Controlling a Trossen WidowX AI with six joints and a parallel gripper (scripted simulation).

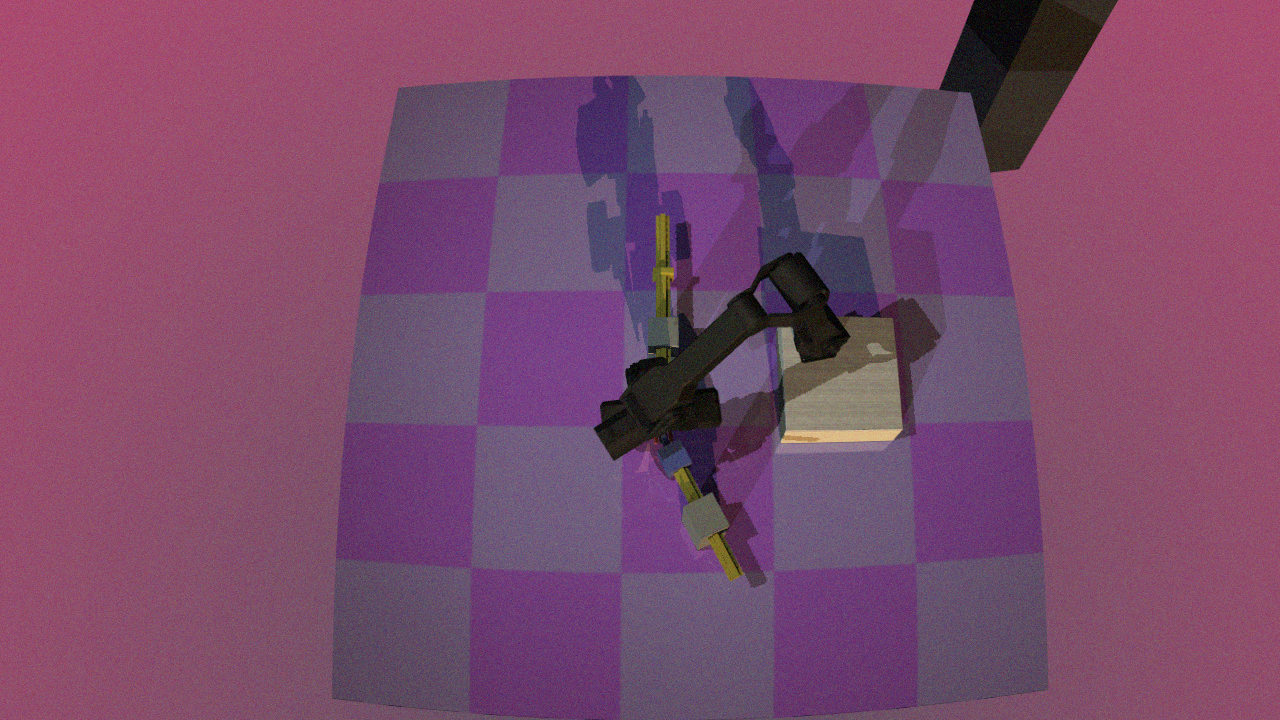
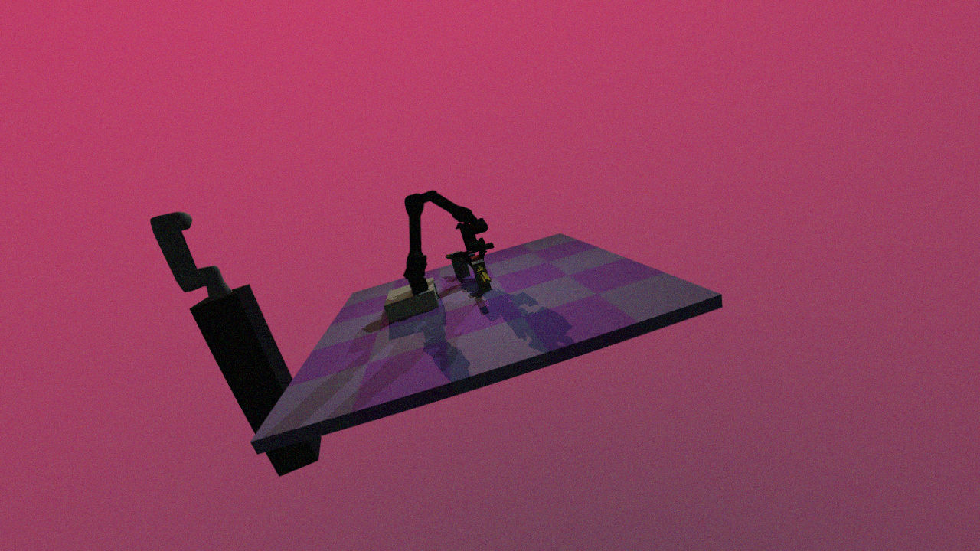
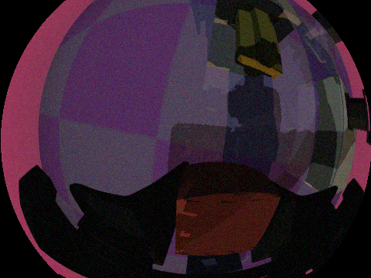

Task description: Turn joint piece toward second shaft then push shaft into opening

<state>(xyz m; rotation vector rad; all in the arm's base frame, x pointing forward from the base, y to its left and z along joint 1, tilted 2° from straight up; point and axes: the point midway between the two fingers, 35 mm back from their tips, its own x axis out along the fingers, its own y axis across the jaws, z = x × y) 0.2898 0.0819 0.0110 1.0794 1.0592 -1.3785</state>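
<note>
My gripper tip is now 4 cm below the red square joint piece and 1 cm to the right of it.
</note>
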